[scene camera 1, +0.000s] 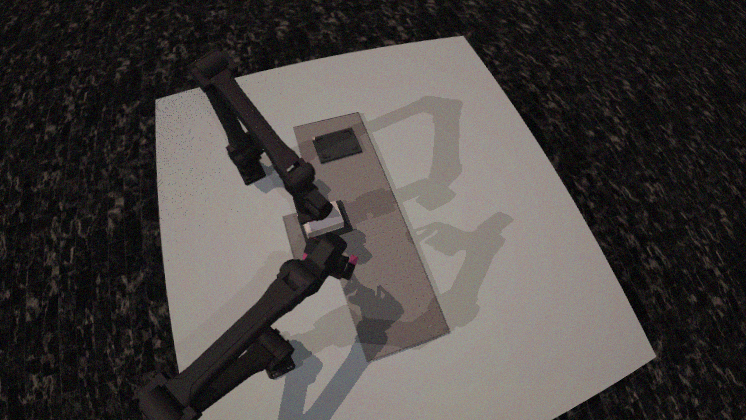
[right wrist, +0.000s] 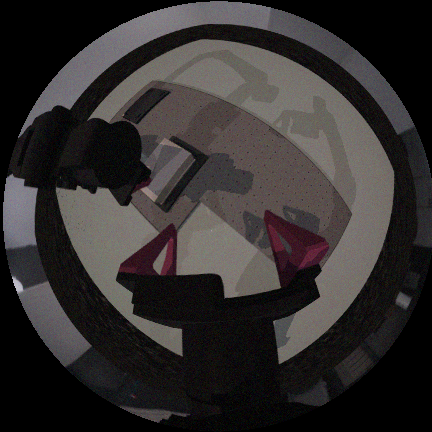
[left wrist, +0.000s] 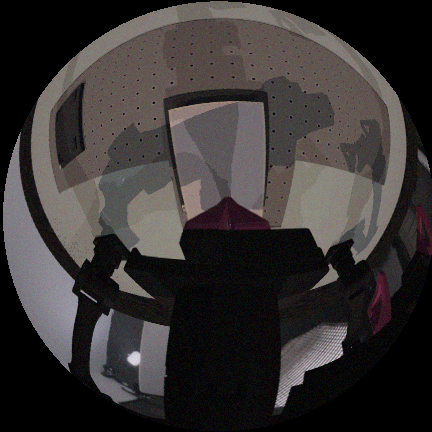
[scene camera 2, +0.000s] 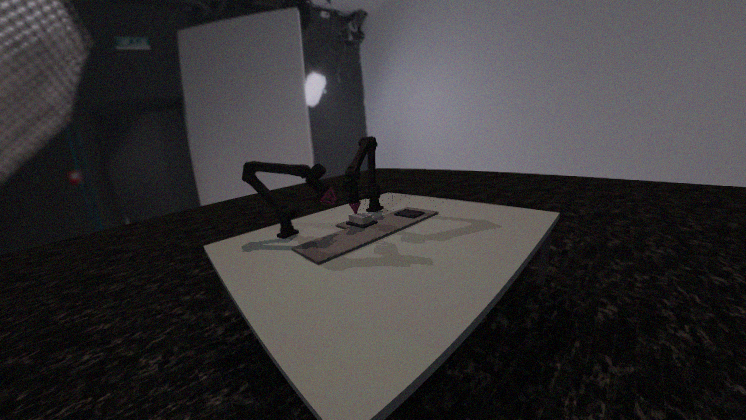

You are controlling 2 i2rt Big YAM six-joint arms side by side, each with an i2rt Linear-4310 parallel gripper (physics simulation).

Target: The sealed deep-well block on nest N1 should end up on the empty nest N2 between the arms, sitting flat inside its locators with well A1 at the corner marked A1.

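Note:
The pale sealed block (scene camera 1: 326, 225) (scene camera 2: 360, 219) (left wrist: 215, 150) (right wrist: 170, 170) lies on the dark nest N2 (scene camera 1: 345, 213) (left wrist: 217, 95) (right wrist: 200, 160) between the arms. It looks about level; its seating in the locators and well A1 cannot be made out. The dark nest N1 (scene camera 1: 337, 145) (scene camera 2: 409, 212) (left wrist: 71, 125) (right wrist: 146, 105) holds no block. My left gripper (scene camera 2: 355, 208) (left wrist: 227, 201) is shut and empty, its tips at or just above the block's edge nearest the arm bases; contact is unclear. My right gripper (scene camera 1: 329, 257) (scene camera 2: 328, 196) (right wrist: 218, 221) is open and empty, raised beside the block.
Both nests stand on a brown perforated board (scene camera 1: 396, 271) (scene camera 2: 334, 250) (right wrist: 280, 165) on the white table (scene camera 1: 522, 260) (scene camera 2: 339, 313). The right arm's wrist (scene camera 1: 326, 250) is close to the block's lower side in scene camera 1. Arm shadows cross the board and table.

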